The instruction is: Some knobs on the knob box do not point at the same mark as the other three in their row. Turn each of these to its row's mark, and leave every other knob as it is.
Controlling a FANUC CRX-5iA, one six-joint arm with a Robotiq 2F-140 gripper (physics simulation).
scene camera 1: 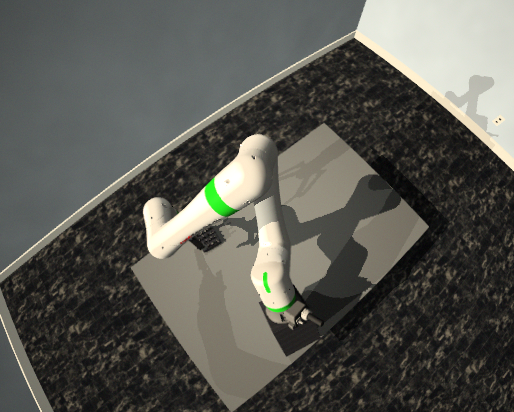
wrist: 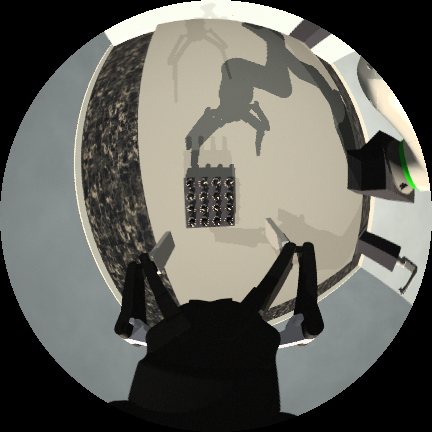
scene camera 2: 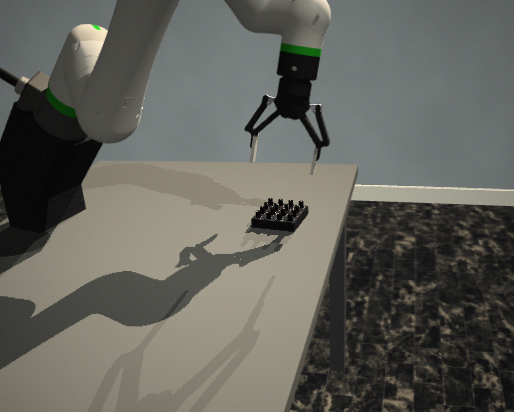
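Seen in the pictures: gripper, fingertip midpoint: (scene camera 1: 197,237) (wrist: 217,233) (scene camera 2: 282,167); arm's base, link origin: (scene camera 1: 284,307) (scene camera 2: 62,117).
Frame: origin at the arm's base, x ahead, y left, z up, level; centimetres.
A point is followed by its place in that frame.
Observation:
The dark knob box (scene camera 1: 207,239) @(x 50.0, y -7.6, z -26.1 cm) (scene camera 2: 274,225) @(x 48.5, y -13.2, z -27.2 cm) (wrist: 211,202) @(x 50.1, y -7.9, z -26.1 cm) lies flat on the table, with several rows of small black knobs on top. In the wrist view it is above the middle, beyond the fingertips, and pale marks show around the knobs. The knobs are too small to tell where each one points. My gripper (scene camera 2: 283,168) @(x 51.7, y -5.2, z -15.8 cm) (wrist: 217,233) @(x 51.7, y -5.2, z -15.8 cm) is open and empty, fingers pointing down. It hangs well above the table, higher than the box and not touching it. In scene camera 1 the gripper is hidden behind the arm, which passes close beside the box.
The table (scene camera 1: 165,280) @(x 57.1, y 23.3, z -28.4 cm) (scene camera 2: 150,240) @(x 19.3, y -13.0, z -28.4 cm) (wrist: 300,175) @(x 24.2, y -3.2, z -28.3 cm) carries the arm's dark base (scene camera 2: 45,180) @(x -4.9, y -6.9, z -13.3 cm) (wrist: 367,170) @(x -1.5, y 2.9, z -15.7 cm). The box stands near a table edge, with dark patterned floor (scene camera 2: 425,300) (wrist: 112,150) beyond. Arm shadows fall across the table and touch the area around the box.

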